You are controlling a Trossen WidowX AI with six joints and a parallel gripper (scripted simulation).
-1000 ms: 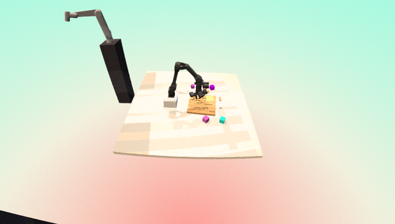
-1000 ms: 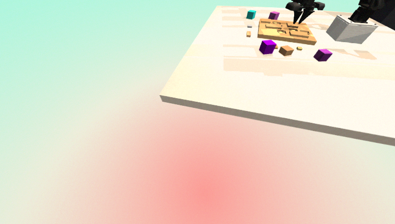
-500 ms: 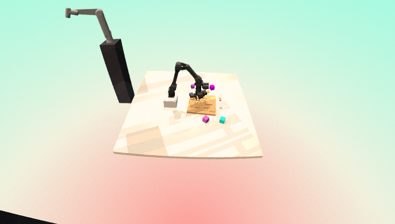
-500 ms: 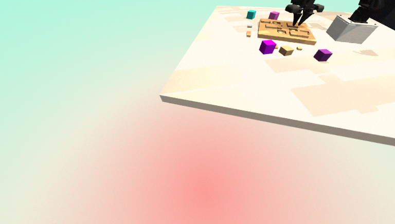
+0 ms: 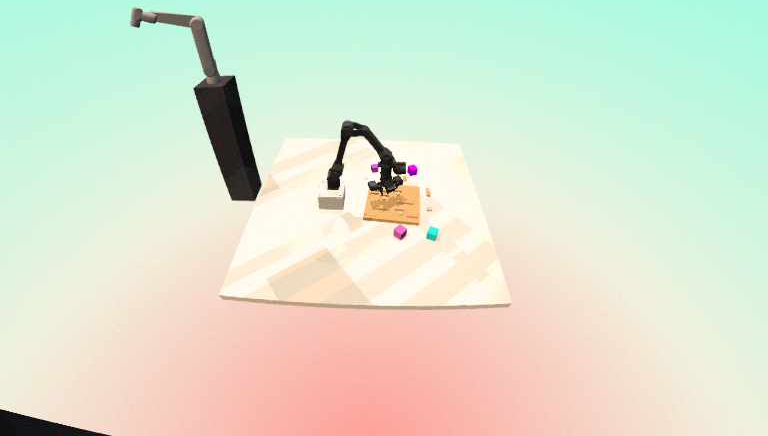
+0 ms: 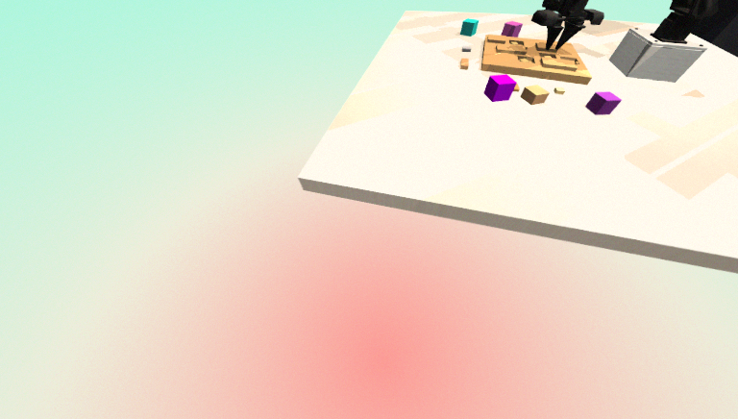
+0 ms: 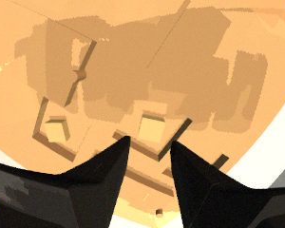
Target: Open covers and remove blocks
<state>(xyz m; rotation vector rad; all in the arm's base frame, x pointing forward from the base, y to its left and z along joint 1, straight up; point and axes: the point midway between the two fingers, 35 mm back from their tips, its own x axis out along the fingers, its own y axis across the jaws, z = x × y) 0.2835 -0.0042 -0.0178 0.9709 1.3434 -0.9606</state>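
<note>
Right now the dark purple block is 60 mm behind my gripper tip, 280 mm to the left of it and 20 mm below it. Round my gripper tip: small grey piece: 250 mm ahead, 70 mm to the right, 40 mm below; magenta block: 70 mm ahead, 260 mm to the right, 20 mm below; small orange piece: 260 mm ahead, 70 mm to the left, 40 mm below.
</note>
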